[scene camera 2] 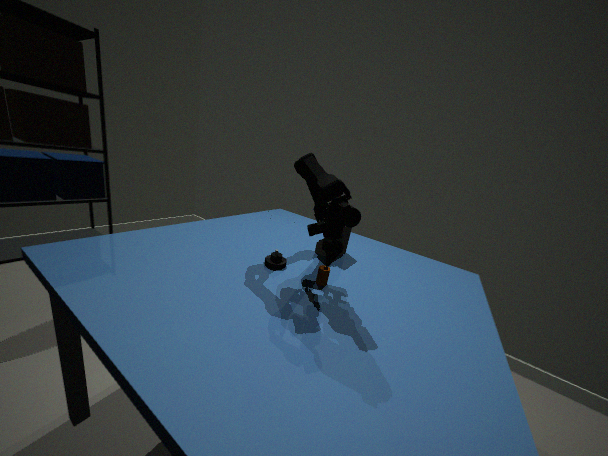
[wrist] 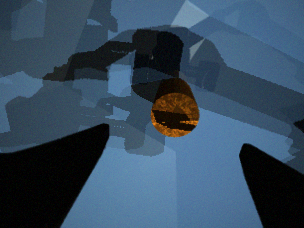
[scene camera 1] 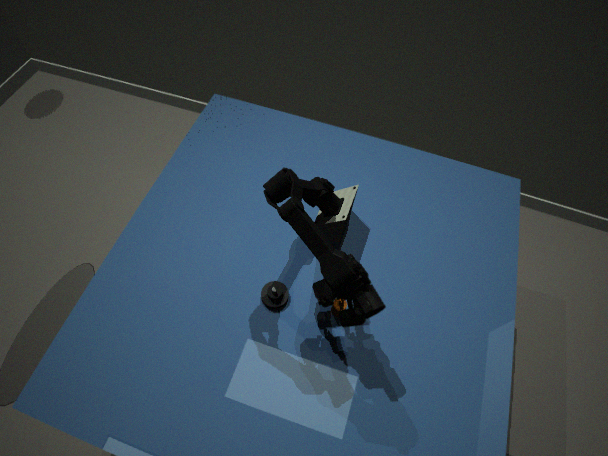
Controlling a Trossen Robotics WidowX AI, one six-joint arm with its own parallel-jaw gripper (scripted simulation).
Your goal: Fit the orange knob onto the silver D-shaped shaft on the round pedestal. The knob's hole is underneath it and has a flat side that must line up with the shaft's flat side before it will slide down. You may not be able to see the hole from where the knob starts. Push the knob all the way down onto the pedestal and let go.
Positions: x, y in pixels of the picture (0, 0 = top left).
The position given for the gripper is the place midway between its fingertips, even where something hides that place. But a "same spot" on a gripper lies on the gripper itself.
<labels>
The gripper shows in scene camera 2, in the wrist view [173, 139] and in scene camera 1. The same spot on the gripper: [scene camera 1: 352, 316] is [scene camera 2: 333, 240].
</labels>
